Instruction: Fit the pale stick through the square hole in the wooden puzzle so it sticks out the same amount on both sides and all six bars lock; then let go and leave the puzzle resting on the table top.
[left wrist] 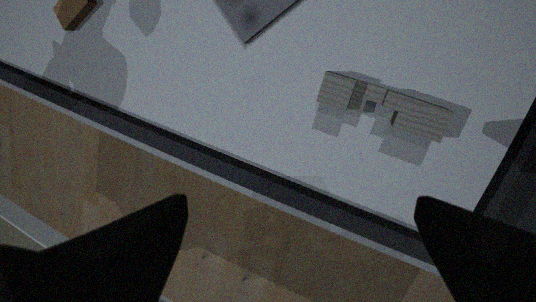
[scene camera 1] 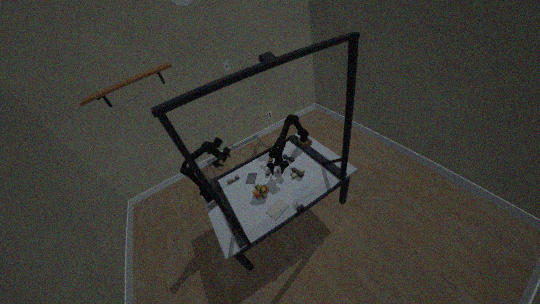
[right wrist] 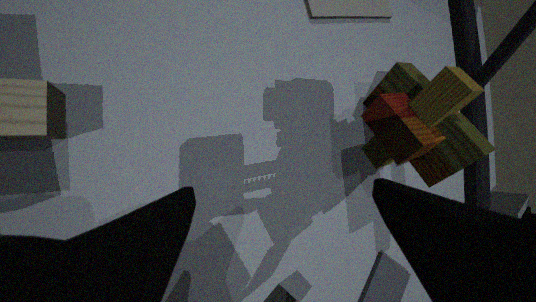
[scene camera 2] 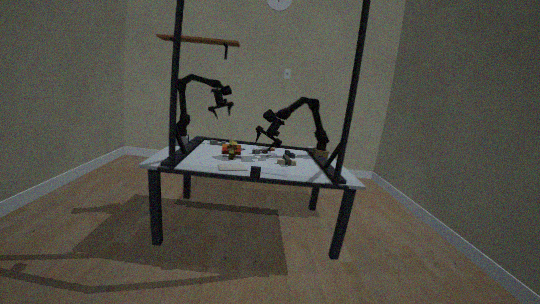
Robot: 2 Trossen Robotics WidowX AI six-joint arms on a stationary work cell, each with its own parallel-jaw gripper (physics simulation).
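Where they show: left gripper, fingertip midpoint: (left wrist: 302, 207) (scene camera 1: 227, 161) (scene camera 2: 223, 117); right gripper, fingertip midpoint: (scene camera 1: 277, 174) (right wrist: 284, 192) (scene camera 2: 261, 146); left arm's base, link origin: (scene camera 1: 209, 198) (scene camera 2: 181, 135); right arm's base, link origin: (scene camera 1: 304, 139) (scene camera 2: 321, 149).
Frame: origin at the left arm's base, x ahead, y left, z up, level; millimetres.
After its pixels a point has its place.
Note:
The wooden puzzle (scene camera 1: 260, 191) (scene camera 2: 231, 149) (right wrist: 400, 125), crossed red, orange and olive bars, stands on the table top (scene camera 1: 310, 192) @[x 604, y -552, z -60 mm] (scene camera 2: 190, 162) @[x 102, y -400, z -65 mm]. No square hole can be made out. A cluster of pale and dark wood (scene camera 1: 297, 173) @[x 667, y -363, z -26 mm] (scene camera 2: 286, 160) @[x 665, y -396, z -27 mm] lies to its right in both scene views; a pale bar end (right wrist: 22, 107) @[x 637, y -343, z -36 mm] shows at the left of the right wrist view. I cannot tell which piece is the pale stick. My left gripper (scene camera 1: 222, 158) @[x 295, y 84, z 142 mm] (scene camera 2: 223, 114) @[x 295, y 84, z 142 mm] (left wrist: 302, 207) @[x 295, y 84, z 142 mm] is open, empty and high near the table's back edge. My right gripper (scene camera 1: 276, 171) @[x 530, y -270, z 19 mm] (scene camera 2: 268, 142) @[x 530, y -270, z 19 mm] (right wrist: 284, 192) @[x 530, y -270, z 19 mm] is open and empty above the table, between puzzle and cluster.
A notched greyish bar (scene camera 1: 233, 179) @[x 268, y 57, z -48 mm] (left wrist: 415, 112) @[x 236, y 62, z -36 mm] lies at the back left. A grey plate (scene camera 1: 251, 178) @[x 389, y -59, z -59 mm] (left wrist: 255, 17) @[x 400, y -11, z -59 mm], a small brown block (left wrist: 72, 14) @[x 656, y -10, z -50 mm], a dark bar (scene camera 2: 289, 153) @[x 758, y -183, z -38 mm] and a pale flat board (scene camera 1: 276, 209) @[x 326, y -456, z -60 mm] (scene camera 2: 233, 167) @[x 339, y -469, z -60 mm] (right wrist: 350, 9) @[x 344, y -417, z -60 mm] also lie there. A dark frame (scene camera 1: 352, 100) @[x 850, y -691, z 642 mm] surrounds the table.

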